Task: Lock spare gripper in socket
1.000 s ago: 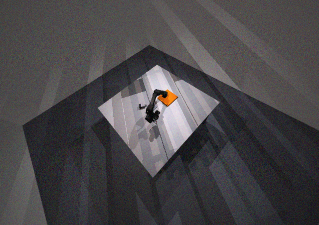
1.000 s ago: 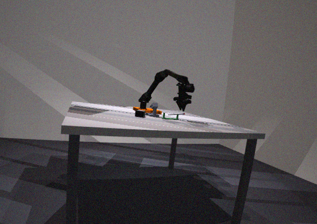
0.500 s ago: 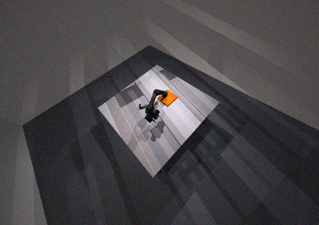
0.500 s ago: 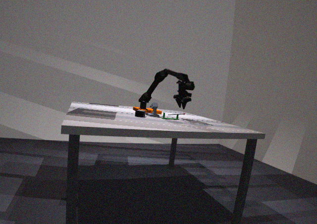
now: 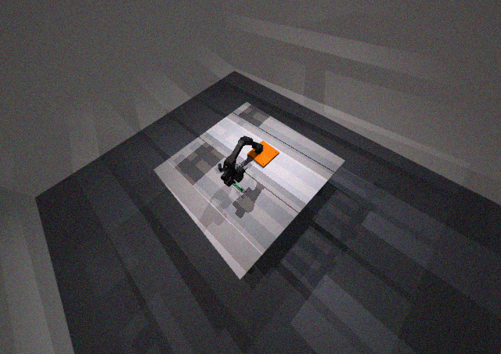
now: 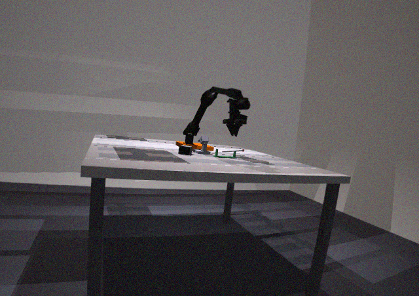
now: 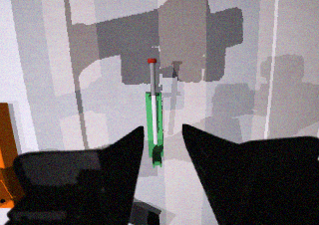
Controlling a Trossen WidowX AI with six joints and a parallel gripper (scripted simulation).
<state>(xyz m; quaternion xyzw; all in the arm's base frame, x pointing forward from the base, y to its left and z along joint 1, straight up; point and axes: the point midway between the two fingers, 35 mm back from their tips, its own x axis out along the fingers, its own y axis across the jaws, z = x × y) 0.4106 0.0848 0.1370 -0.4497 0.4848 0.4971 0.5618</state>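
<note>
Right now my gripper tip is 110 mm above the green cradle, 40 mm to the left of it and 10 mm past it. From my gripper tip the other things lie so: grey mount socket 140 mm behind, 120 mm to the right, 80 mm below; spare gripper 260 mm to the right, 110 mm below, 90 mm behind.
</note>
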